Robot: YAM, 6 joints.
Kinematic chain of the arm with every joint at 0, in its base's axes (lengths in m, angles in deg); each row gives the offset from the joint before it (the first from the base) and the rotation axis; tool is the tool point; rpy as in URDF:
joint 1: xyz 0 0 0.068 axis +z
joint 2: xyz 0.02 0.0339 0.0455 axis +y
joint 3: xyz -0.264 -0.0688 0 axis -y
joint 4: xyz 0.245 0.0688 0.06 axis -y
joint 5: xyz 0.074 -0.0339 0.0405 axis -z
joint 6: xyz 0.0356 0 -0.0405 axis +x
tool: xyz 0 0 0 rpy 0 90 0
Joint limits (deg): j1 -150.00..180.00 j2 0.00..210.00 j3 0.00..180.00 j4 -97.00..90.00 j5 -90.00..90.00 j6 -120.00..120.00
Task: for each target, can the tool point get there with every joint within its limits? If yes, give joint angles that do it. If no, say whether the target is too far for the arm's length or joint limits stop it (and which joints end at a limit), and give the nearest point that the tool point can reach.
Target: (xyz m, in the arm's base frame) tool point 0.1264 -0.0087 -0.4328
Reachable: no: joint limits stop it (at a limit: joint 2) | nearest point 0.1461 -0.0101 -0.3656 | short by 0.070 m
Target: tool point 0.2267 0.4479 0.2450
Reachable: yes | joints 59.68 124.24 93.18 23.78 -58.81 -82.53
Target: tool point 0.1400 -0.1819 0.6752
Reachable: yes | joints 129.11 58.25 145.55 37.41 -9.83 7.24
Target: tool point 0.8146 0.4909 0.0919
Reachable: no: too far | nearest point 0.5530 0.3333 0.0990 | short by 0.305 m
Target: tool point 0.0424 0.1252 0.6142
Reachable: yes | joints -96.40 37.88 98.68 33.93 -52.32 69.01
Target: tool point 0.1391 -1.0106 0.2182
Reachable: no: too far | nearest point 0.0876 -0.6364 0.1787 | short by 0.380 m
